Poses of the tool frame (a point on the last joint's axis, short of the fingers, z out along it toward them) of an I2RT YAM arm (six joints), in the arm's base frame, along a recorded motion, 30 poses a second.
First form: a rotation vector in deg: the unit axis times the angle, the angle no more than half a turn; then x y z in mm.
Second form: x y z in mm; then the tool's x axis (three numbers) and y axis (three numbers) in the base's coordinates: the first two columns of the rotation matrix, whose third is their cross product. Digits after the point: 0 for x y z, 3 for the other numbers.
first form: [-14.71, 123.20, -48.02, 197, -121, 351]
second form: [197, -121, 351, -0.662, -0.436, -0.610, 0.092, 0.760, -0.643]
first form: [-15.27, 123.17, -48.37, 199, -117, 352]
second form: [199, -117, 352, -0.662, -0.443, -0.604, 0.086, 0.756, -0.649]
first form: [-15.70, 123.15, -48.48, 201, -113, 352]
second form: [201, -113, 352, -0.662, -0.448, -0.601, 0.081, 0.754, -0.652]
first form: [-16.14, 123.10, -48.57, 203, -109, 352]
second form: [203, -109, 352, -0.661, -0.454, -0.597, 0.077, 0.752, -0.655]
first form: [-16.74, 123.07, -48.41, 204, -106, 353]
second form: [204, -106, 353, -0.659, -0.460, -0.595, 0.069, 0.751, -0.657]
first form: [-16.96, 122.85, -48.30, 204, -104, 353]
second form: [204, -104, 353, -0.656, -0.463, -0.596, 0.067, 0.751, -0.657]
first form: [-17.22, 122.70, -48.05, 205, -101, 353]
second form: [205, -101, 353, -0.652, -0.466, -0.598, 0.064, 0.752, -0.656]
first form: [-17.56, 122.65, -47.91, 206, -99, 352]
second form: [206, -99, 352, -0.651, -0.469, -0.597, 0.059, 0.752, -0.656]
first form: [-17.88, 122.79, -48.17, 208, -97, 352]
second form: [208, -97, 352, -0.653, -0.473, -0.592, 0.056, 0.749, -0.660]
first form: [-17.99, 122.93, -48.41, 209, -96, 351]
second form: [209, -96, 351, -0.656, -0.474, -0.588, 0.054, 0.747, -0.663]
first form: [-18.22, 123.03, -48.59, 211, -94, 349]
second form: [211, -94, 349, -0.657, -0.476, -0.584, 0.052, 0.745, -0.665]
